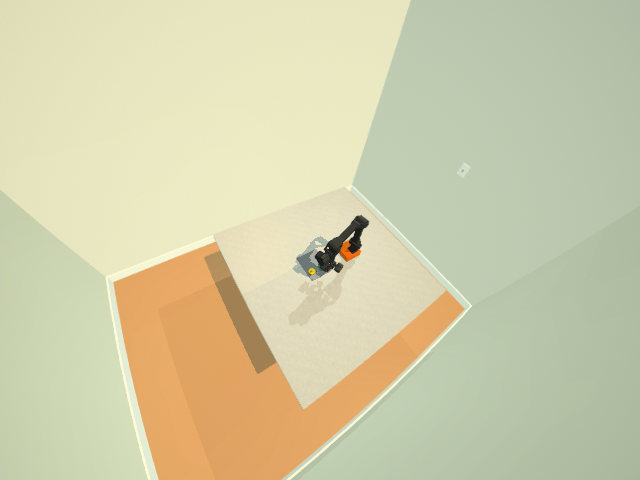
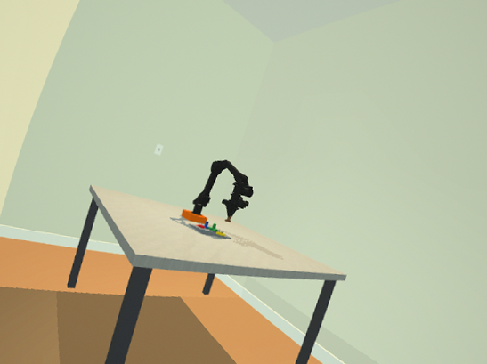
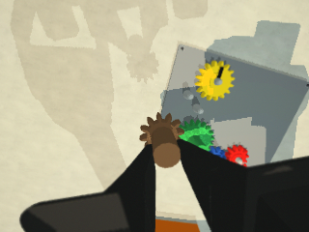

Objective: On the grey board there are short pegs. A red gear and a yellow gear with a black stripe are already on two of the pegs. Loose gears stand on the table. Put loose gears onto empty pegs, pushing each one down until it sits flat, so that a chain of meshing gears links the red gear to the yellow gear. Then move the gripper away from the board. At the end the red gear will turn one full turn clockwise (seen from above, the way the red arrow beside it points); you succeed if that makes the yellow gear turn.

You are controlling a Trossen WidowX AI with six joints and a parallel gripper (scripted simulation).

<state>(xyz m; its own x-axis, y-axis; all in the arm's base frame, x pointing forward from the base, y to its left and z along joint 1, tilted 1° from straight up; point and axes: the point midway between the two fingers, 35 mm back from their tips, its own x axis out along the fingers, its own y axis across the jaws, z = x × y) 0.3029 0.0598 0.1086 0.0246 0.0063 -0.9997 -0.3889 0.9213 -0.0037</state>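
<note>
My gripper tip is 30 mm past the green gear, 70 mm to the left of it and 90 mm above it. The rest, counted from my gripper tip: red gear: 50 mm behind, 150 mm to the right, 100 mm below; then blue gear: 60 mm behind, 110 mm to the right, 90 mm below; then brown gear: 10 mm below.
</note>
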